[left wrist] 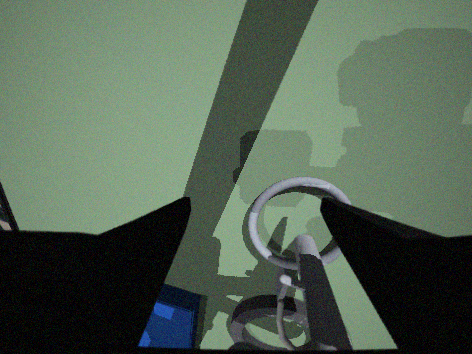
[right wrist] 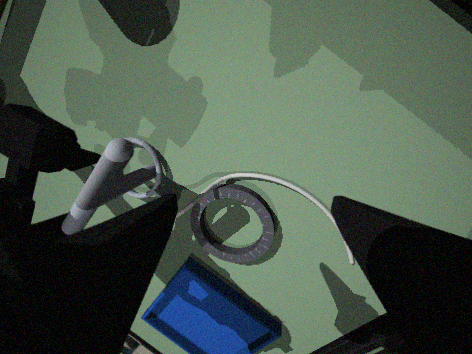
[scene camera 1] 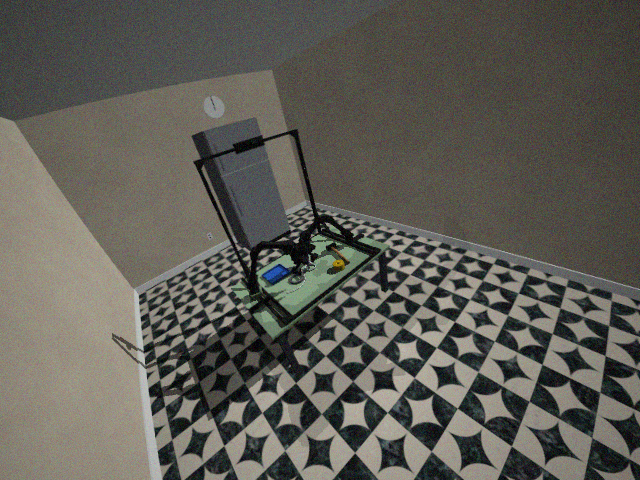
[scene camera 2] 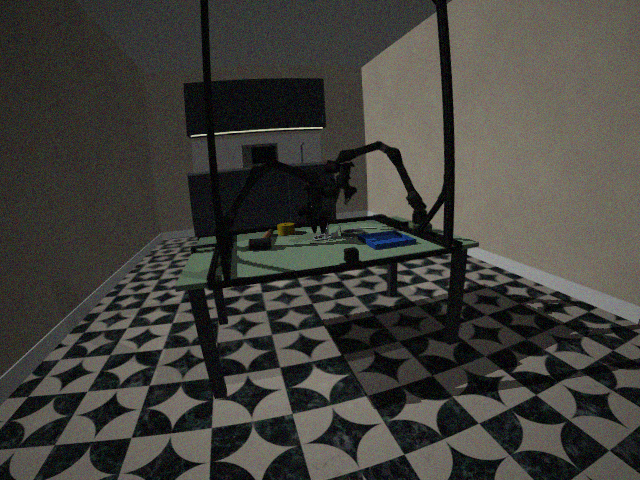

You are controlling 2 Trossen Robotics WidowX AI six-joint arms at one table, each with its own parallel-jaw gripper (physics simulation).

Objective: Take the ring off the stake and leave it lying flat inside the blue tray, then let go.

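Places are measured from the left arm's base along level axes (x back, y down, z right), in centimetres.
Where they show: left gripper, fingertip midpoint: (left wrist: 255,203) (scene camera 1: 309,260) (scene camera 2: 318,233); right gripper, fingertip midpoint: (right wrist: 255,202) (scene camera 1: 302,269) (scene camera 2: 340,203); left arm's base, link origin: (scene camera 1: 349,241); right arm's base, link origin: (scene camera 1: 255,291) (scene camera 2: 420,222).
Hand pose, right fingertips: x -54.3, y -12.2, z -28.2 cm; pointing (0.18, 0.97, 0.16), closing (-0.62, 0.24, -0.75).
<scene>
Things, the pixels of their top centre, and the offset from my right fingertips. "spot": a spot on its surface instead.
- thin pale grey ring, top centre: (left wrist: 298,255) (right wrist: 134,179) (scene camera 2: 325,233) dy +11.4, dx +8.0, dz +16.9 cm
- grey stake, top centre: (right wrist: 84,197) dy +2.7, dx +7.9, dz +14.3 cm
- blue tray, top centre: (left wrist: 130,331) (right wrist: 202,327) (scene camera 2: 385,236) (scene camera 1: 275,272) dy +11.9, dx -18.8, dz +27.6 cm
- thick dark grey ring, surface spot: (right wrist: 197,225) spot: dy +12.7, dx -2.6, dz +14.7 cm
- white curved wire, surface spot: (right wrist: 295,186) spot: dy +13.7, dx -5.2, dz +0.1 cm
- yellow roll, top centre: (scene camera 2: 285,224) (scene camera 1: 338,262) dy +9.2, dx +29.1, dz +1.6 cm
- hammer, top centre: (scene camera 2: 264,231) (scene camera 1: 338,250) dy +9.2, dx +37.0, dz +17.4 cm
A thin pale grey ring (left wrist: 254,227) (right wrist: 159,167) is low at a grey stake (left wrist: 320,300) (right wrist: 95,187). The stake overlaps the ring in both wrist views; their exact contact is unclear. The blue tray (scene camera 1: 275,273) (scene camera 2: 387,246) (left wrist: 172,327) (right wrist: 190,320) lies on the table, with no ring showing inside. My left gripper (scene camera 2: 320,232) (left wrist: 255,203) is open, low over the ring; one finger covers part of its edge in the left wrist view. My right gripper (scene camera 2: 351,193) (right wrist: 255,202) is open and higher, above the table.
A thick dark grey ring (left wrist: 237,322) (right wrist: 197,225) lies between the stake and the tray. A white curved wire (right wrist: 295,186) crosses beside it. A yellow roll (scene camera 1: 338,265) (scene camera 2: 285,228) and a hammer (scene camera 1: 339,253) (scene camera 2: 260,243) lie elsewhere on the table.
</scene>
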